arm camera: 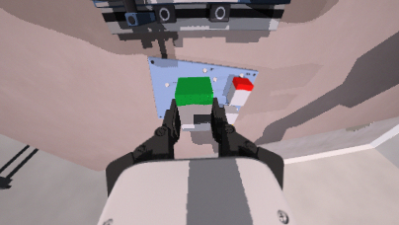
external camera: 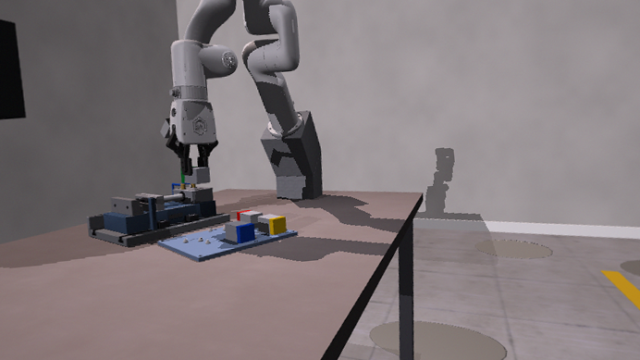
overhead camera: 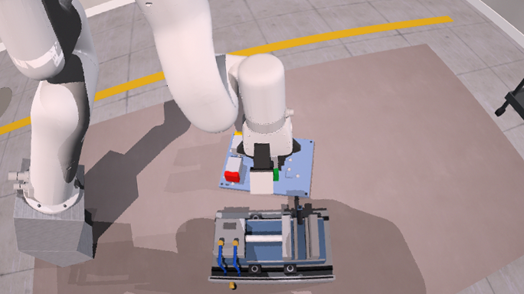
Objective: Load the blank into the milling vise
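My hand is 3 cm past the moving jaw, 15 cm to the left of it and 9 cm above it. Round my hand: pale rod 8 cm behind, 13 cm to the right, 9 cm below; work stop rod 2 cm ahead, 13 cm to the right, 8 cm below; green-ended blank 2 cm below.
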